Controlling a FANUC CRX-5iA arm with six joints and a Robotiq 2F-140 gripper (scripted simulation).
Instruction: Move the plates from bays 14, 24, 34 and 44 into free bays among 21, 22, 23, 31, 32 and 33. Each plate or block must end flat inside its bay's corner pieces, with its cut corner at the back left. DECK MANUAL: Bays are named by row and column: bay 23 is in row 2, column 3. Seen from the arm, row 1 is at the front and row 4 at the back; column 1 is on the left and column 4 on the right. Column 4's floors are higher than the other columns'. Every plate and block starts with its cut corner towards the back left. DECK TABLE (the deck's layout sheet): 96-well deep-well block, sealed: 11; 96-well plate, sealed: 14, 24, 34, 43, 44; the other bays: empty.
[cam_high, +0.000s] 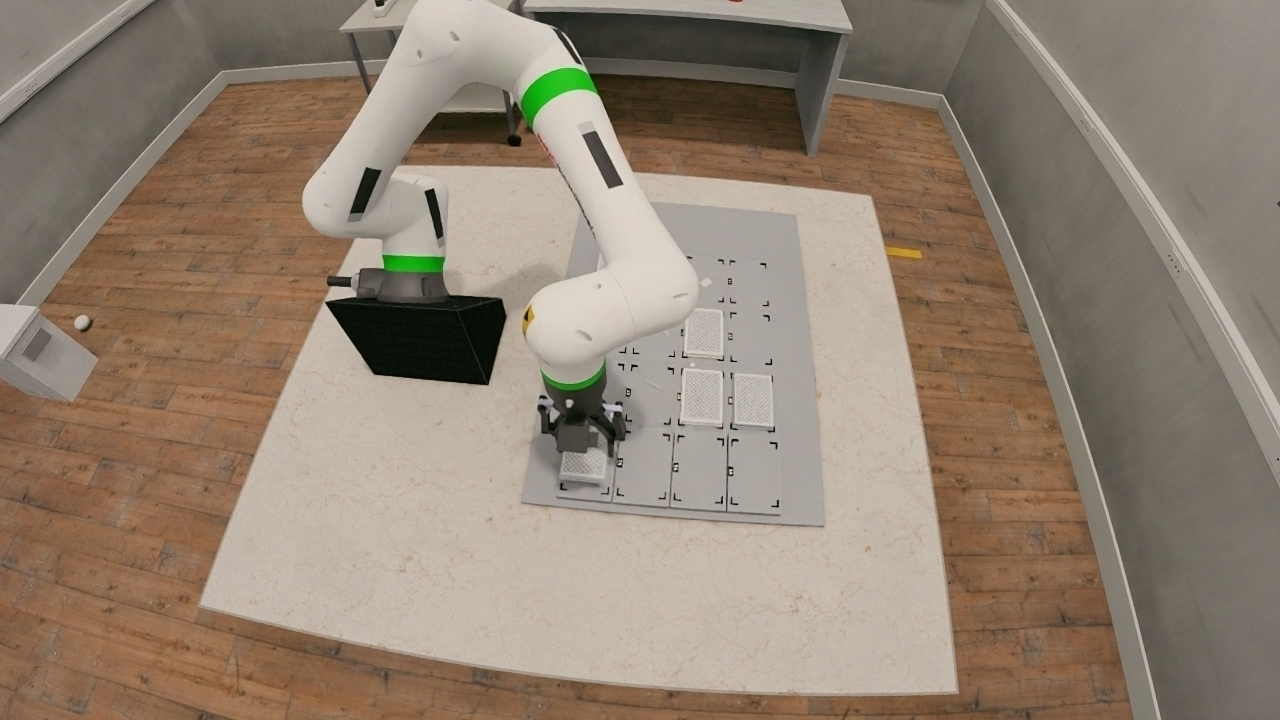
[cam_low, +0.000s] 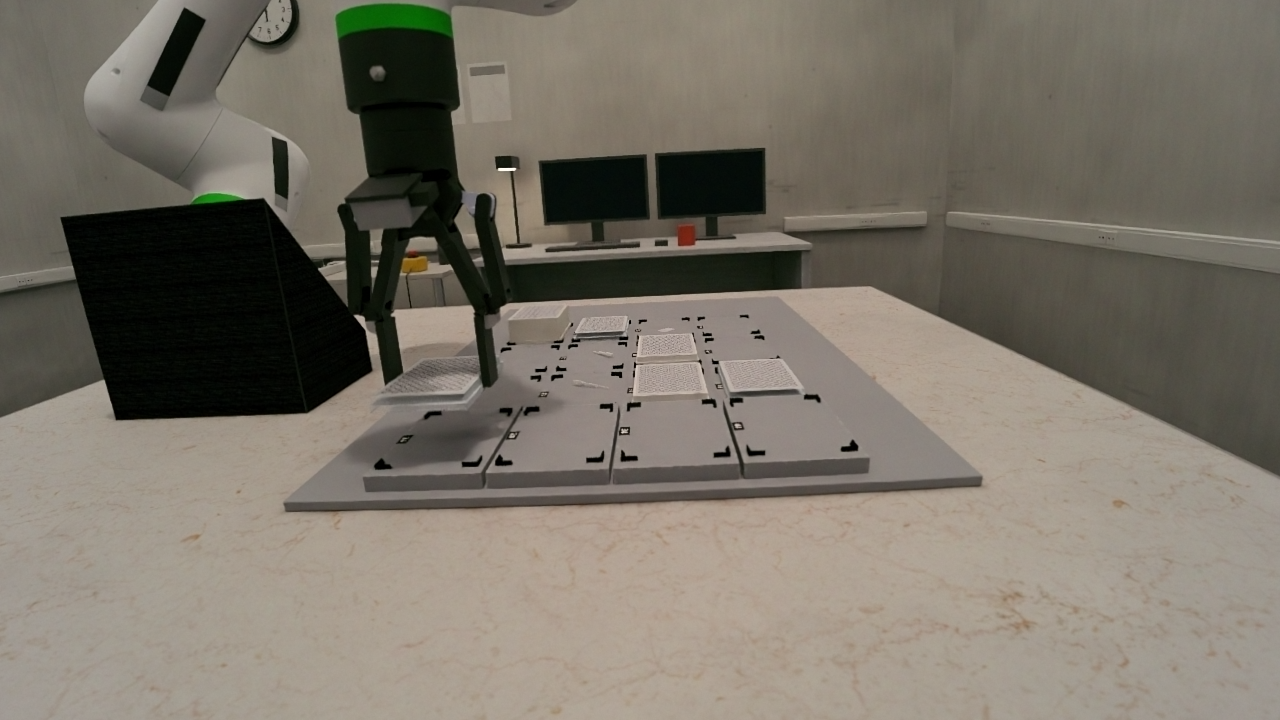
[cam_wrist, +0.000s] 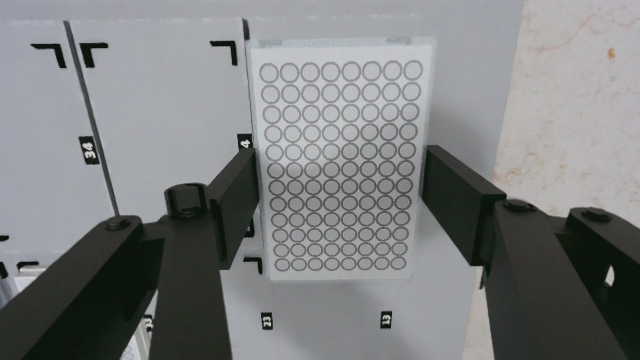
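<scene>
Right now my hand is 47 cm to the right of the white square, 23 cm short of it and 9 cm above it. Round my hand: white peg 24 cm to the left, 20 cm ahead, 9 cm below; then white deep-well block 49 cm to the left, 7 cm below, 2 cm ahead; then white stray piece 33 cm to the left, 13 cm ahead, 9 cm below.
</scene>
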